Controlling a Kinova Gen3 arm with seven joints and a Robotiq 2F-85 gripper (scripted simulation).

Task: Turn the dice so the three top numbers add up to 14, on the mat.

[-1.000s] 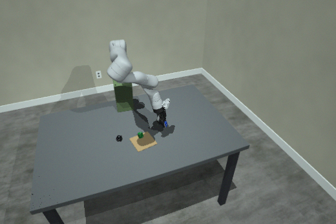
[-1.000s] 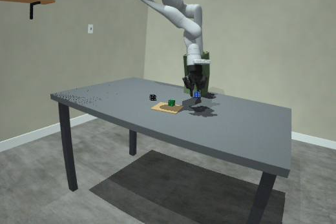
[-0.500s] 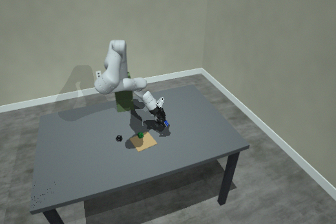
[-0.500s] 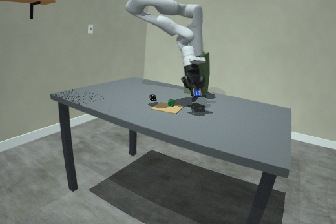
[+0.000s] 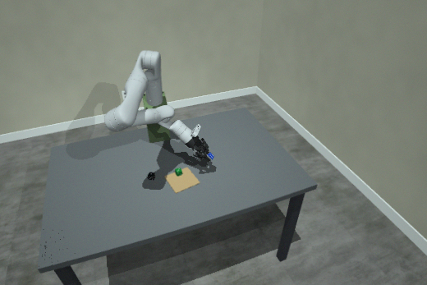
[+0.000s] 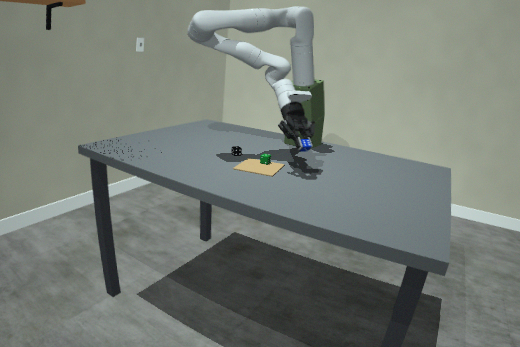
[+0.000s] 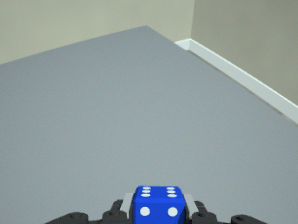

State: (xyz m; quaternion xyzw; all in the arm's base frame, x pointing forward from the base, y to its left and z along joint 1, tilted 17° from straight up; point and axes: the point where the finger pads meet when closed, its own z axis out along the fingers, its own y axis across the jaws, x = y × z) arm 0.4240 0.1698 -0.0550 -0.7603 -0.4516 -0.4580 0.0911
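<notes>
Right now my hand is 160 mm to the left of the green die, 90 mm above it and 50 mm past it. Round my hand: tan mat: 150 mm to the right, 110 mm below; black die: 300 mm to the right, 100 mm below, 80 mm behind; blue die: right at my hand.
</notes>
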